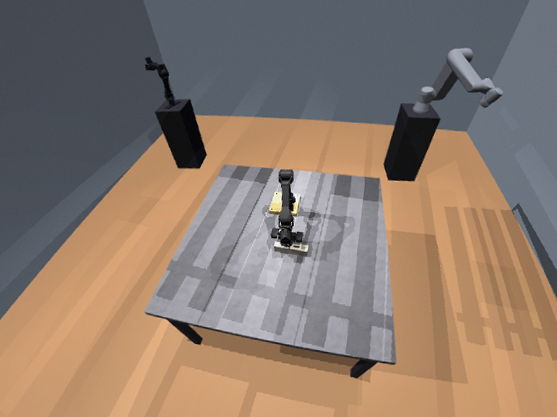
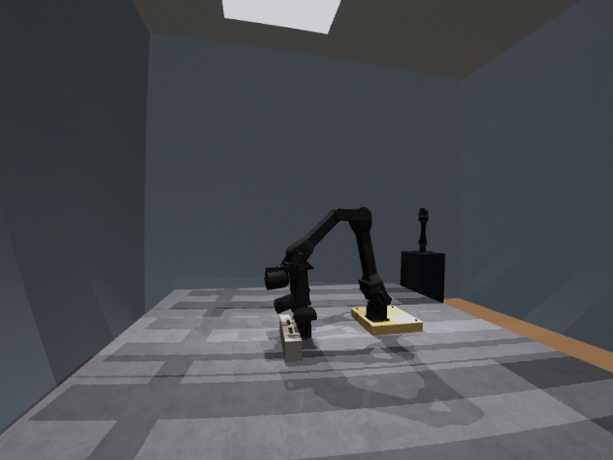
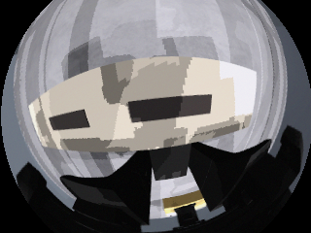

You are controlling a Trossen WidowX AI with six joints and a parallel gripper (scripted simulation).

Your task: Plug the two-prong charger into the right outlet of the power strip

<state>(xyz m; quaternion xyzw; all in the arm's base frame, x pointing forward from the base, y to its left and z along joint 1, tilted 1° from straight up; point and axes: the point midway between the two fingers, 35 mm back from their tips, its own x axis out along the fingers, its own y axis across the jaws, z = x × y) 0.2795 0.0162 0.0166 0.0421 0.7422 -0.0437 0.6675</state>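
Right now the dark grey charger is 20 mm ahead of my gripper tip and 10 mm above it.
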